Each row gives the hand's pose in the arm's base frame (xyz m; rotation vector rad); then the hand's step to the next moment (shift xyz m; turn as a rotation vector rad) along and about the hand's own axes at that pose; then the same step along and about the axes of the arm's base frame.
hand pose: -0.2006 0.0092 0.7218 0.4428 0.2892 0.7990
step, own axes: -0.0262 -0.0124 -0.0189 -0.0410 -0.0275 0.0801
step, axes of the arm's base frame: -0.0175 -0.0219 -0.0203 0.0227 -0.0690 0.0598
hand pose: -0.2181 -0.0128 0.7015 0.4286 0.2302 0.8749
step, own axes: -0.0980 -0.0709 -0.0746 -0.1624 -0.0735 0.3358
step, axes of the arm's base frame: -0.0395 -0.0965 -0.0965 0.0723 -0.2583 0.2694
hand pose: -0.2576 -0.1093 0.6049 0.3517 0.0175 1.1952
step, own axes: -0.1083 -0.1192 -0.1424 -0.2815 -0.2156 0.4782
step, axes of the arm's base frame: 0.0395 -0.1000 -0.1862 0.1848 -0.4490 0.3444
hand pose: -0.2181 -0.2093 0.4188 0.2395 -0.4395 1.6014
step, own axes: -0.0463 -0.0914 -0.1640 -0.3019 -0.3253 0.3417
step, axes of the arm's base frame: 0.1124 0.0295 -0.1546 0.3101 -0.4070 0.2277
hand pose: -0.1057 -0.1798 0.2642 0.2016 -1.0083 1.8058
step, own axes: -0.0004 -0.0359 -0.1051 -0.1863 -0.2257 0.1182
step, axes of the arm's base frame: 0.0614 0.0794 -0.0476 0.2398 -0.1819 0.0951
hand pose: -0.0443 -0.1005 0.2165 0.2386 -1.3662 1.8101
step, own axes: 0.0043 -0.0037 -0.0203 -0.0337 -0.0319 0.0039
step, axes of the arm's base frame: 0.0063 0.0199 -0.0027 0.0426 -0.0183 0.0041
